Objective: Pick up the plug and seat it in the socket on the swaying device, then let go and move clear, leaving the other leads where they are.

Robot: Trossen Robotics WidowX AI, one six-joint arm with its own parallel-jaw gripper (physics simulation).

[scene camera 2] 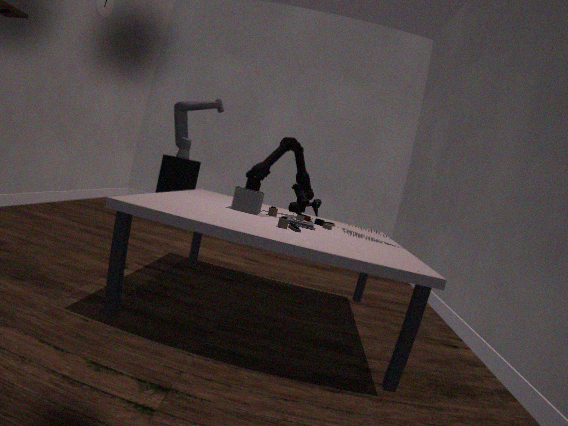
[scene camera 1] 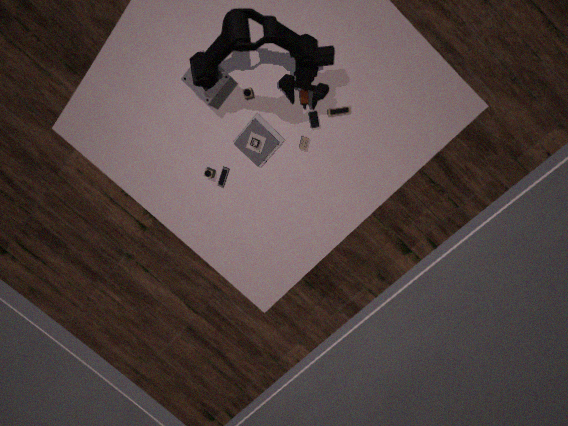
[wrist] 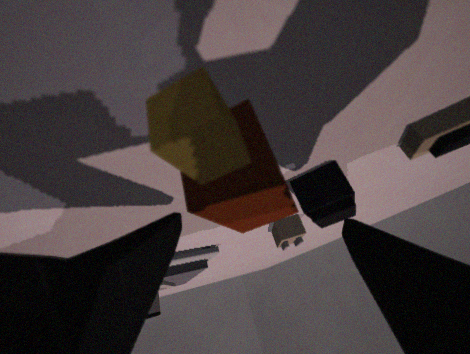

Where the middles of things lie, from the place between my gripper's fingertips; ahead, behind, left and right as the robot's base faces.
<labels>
The black plug (wrist: 325,195) lies 7 cm ahead of my hand, 1 cm to the left of it and 1 cm below it. Round my hand: grey device with socket (scene camera 1: 258,140) (1 cm behind, 23 cm to the right); orange-brown plug (wrist: 230,176) (3 cm behind, 3 cm to the left, 1 cm below); tan connector (wrist: 288,230) (12 cm ahead, 8 cm to the right, 1 cm below).
</labels>
